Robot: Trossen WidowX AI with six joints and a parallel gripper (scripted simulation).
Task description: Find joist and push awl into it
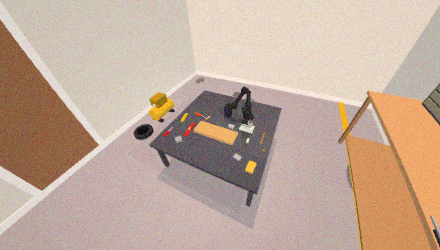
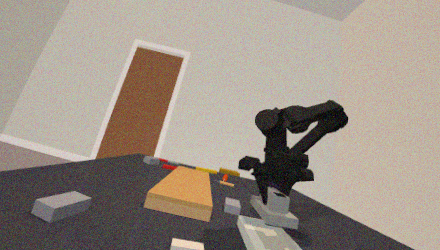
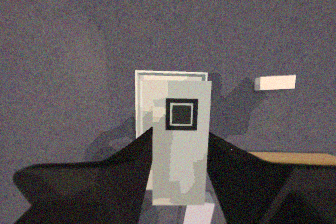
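My gripper tip is now 8 cm above the white tray and 1 cm to the left of it. From my gripper tip the other things lie so: grey stud finder: 2 cm above, 1 cm to the left; square light: 3 cm above, 2 cm to the left; white block: 17 cm ahead, 9 cm below, 8 cm to the left.
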